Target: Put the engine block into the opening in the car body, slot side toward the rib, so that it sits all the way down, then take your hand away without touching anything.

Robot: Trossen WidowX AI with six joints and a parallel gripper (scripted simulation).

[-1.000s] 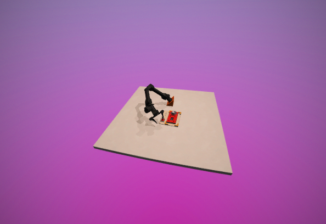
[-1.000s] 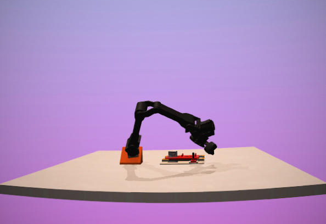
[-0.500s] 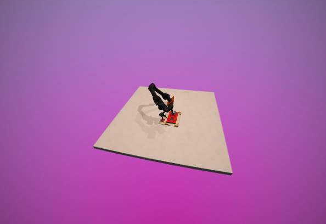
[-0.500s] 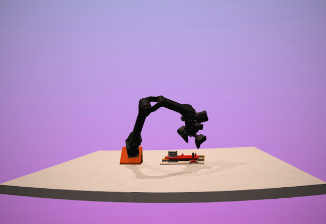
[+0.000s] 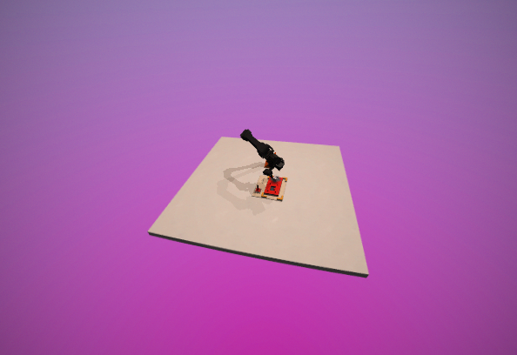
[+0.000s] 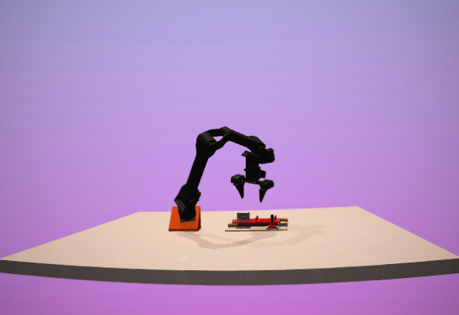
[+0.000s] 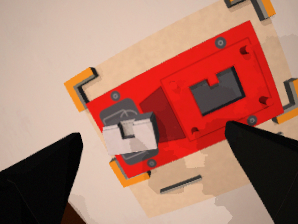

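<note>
Right now the grey engine block is 4 cm behind my gripper tip and 6 cm below it.
</note>
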